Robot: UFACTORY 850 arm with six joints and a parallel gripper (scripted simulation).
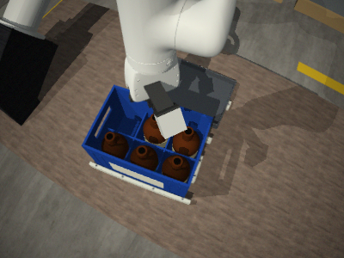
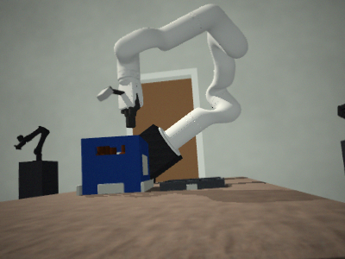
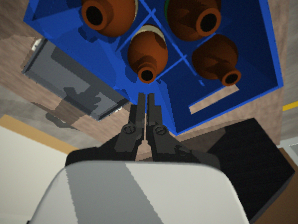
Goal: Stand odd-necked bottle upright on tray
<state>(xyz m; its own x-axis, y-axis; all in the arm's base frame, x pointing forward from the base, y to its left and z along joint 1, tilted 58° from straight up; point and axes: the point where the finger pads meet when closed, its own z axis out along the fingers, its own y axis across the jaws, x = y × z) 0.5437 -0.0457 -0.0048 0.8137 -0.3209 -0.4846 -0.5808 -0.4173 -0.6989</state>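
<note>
Now: hand 16 cm above the blue crate, 5 cm to the left of it and 1 cm short of it. From my hand the other things lie so: dark grey tray (23 cm below, 21 cm to the left, 1 cm ahead).
</note>
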